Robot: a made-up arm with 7 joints.
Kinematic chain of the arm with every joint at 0, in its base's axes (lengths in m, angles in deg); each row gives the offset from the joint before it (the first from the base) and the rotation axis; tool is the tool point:
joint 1: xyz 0 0 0 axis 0 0.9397 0.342
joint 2: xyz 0 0 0 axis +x
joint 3: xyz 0 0 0 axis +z
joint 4: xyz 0.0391 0 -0.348 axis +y
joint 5: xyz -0.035 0 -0.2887 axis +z
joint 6: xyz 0 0 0 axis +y
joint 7: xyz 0 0 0 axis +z
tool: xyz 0 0 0
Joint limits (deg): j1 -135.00..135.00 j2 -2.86..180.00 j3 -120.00..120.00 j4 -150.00..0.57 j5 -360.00..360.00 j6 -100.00..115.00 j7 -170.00..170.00
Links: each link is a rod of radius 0.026 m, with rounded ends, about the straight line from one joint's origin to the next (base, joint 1, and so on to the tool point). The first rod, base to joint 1, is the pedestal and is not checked.
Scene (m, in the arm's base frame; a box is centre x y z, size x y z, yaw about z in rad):
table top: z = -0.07
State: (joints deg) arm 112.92 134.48 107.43 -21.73 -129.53 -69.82 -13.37
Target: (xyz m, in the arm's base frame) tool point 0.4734 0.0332 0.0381
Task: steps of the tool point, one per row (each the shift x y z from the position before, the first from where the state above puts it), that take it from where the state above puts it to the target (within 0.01 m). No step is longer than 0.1 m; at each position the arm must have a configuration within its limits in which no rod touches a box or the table.
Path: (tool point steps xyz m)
1: 0.0729 -0.0644 -0.0174
2: 0.0553 -0.0799 -0.0124
3: 0.0342 -0.0899 -0.0078
4: 0.0113 -0.0935 -0.0036
5: -0.0117 -0.0906 -0.0005
6: -0.0327 -0.0815 0.0014

